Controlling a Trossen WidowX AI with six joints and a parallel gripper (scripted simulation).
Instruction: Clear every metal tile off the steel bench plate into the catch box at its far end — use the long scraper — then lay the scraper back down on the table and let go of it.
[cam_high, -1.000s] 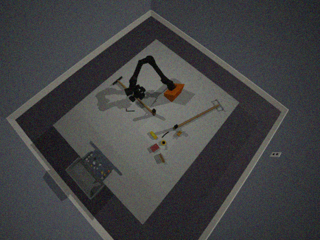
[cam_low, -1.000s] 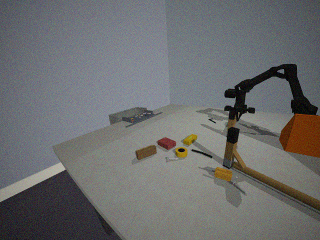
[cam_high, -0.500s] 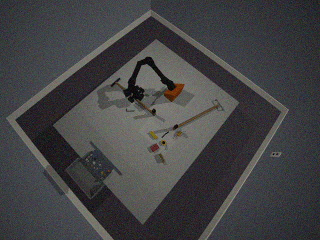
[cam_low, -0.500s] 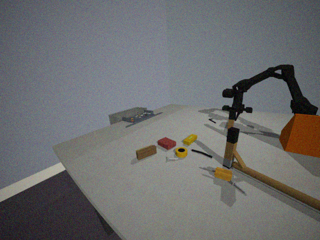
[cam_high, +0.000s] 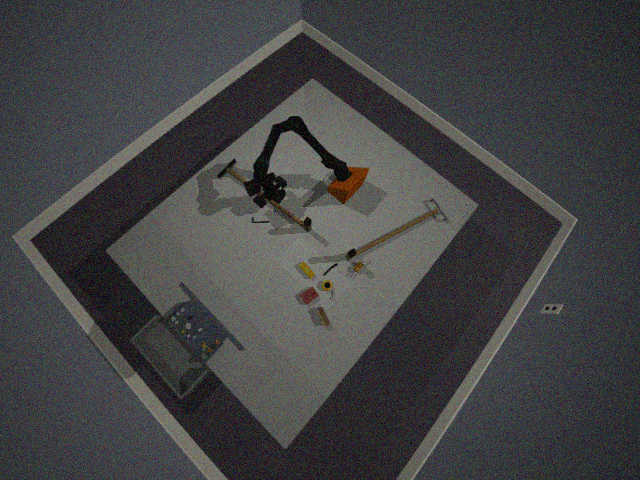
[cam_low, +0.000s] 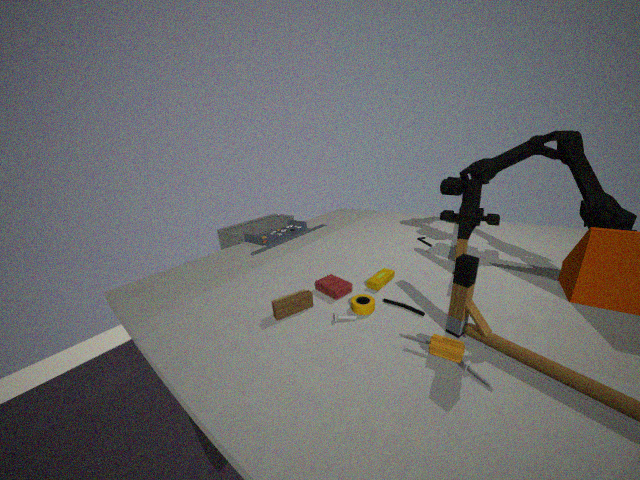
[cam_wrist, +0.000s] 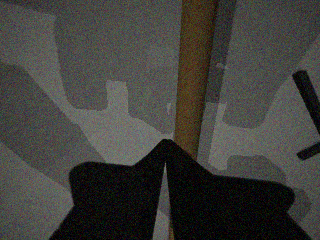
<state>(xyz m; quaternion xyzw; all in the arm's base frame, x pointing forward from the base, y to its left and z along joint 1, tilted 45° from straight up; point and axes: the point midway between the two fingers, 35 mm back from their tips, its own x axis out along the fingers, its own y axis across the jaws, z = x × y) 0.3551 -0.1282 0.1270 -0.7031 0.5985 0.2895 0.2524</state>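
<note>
The long scraper is 2 cm ahead of my gripper tip, 2 cm to the right of it and 5 cm above it. Round my gripper tip: black strip (2 cm ahead, 49 cm to the left, 1 cm below); then hex key (14 cm ahead, 4 cm to the left, 1 cm below); then yellow block (12 cm ahead, 42 cm to the left).
</note>
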